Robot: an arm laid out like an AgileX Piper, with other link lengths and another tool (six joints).
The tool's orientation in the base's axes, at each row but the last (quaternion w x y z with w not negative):
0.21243, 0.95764, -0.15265, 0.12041
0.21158, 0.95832, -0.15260, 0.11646
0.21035, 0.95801, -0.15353, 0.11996
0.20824, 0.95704, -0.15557, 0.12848
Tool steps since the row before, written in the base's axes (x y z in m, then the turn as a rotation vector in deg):
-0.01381, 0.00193, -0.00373, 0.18, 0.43, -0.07
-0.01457, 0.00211, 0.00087, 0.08, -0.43, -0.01
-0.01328, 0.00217, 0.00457, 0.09, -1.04, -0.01
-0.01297, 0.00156, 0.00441, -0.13, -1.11, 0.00
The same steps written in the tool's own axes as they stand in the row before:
-0.01433, 0.00170, 0.00014, 0.04, -0.46, -0.10
-0.01376, 0.00348, -0.00401, 0.18, 0.34, 0.21
-0.01145, 0.00437, -0.00718, 0.33, 0.86, 0.48
-0.01092, 0.00479, -0.00692, 0.15, 1.01, 0.46

